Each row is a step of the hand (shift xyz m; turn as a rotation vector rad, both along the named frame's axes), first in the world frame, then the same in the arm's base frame.
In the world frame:
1: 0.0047 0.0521 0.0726 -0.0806 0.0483 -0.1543
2: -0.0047 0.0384 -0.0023 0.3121 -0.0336 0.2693
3: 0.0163 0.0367 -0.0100 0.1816 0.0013 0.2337
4: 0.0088 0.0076 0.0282 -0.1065 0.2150 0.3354
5: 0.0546 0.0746 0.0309 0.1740 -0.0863 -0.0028
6: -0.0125 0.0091 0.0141 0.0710 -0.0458 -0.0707
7: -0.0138 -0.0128 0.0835 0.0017 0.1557 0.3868
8: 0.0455 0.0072 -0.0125 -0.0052 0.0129 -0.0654
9: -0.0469 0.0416 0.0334 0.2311 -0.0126 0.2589
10: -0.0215 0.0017 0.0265 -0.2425 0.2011 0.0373
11: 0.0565 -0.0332 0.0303 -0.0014 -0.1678 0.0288
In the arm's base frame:
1: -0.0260 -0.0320 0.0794 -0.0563 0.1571 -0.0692
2: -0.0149 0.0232 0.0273 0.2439 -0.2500 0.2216
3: 0.0069 0.0282 0.0295 0.1196 -0.1982 0.1844
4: 0.0000 -0.0195 0.0234 -0.2324 -0.1593 0.3011
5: 0.0231 0.0141 0.0936 0.1879 -0.0489 -0.0072
6: -0.0173 -0.0065 0.0099 0.0945 0.0323 -0.0466
7: -0.0270 -0.0764 0.0275 -0.1253 -0.2372 0.3192
8: 0.0431 0.0134 0.0155 0.0054 0.0618 -0.0250
9: -0.0628 -0.0040 0.0329 0.1644 -0.2280 0.2039
10: -0.0262 -0.0207 0.0071 -0.2920 0.0848 0.0904
11: 0.0558 -0.0448 0.0095 0.0406 -0.1164 -0.1175

